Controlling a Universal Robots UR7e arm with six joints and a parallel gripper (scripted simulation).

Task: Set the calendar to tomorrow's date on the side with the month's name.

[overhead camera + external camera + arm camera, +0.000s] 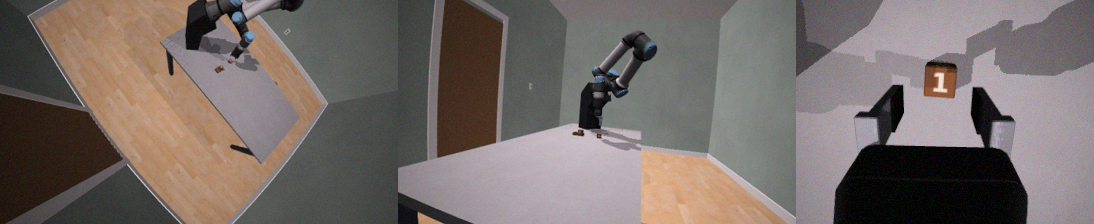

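Right now the brown wooden cube is 10 cm below my hand. From my hand the other things lie so: calendar tray 16 cm to the right, 10 cm below, 1 cm ahead.
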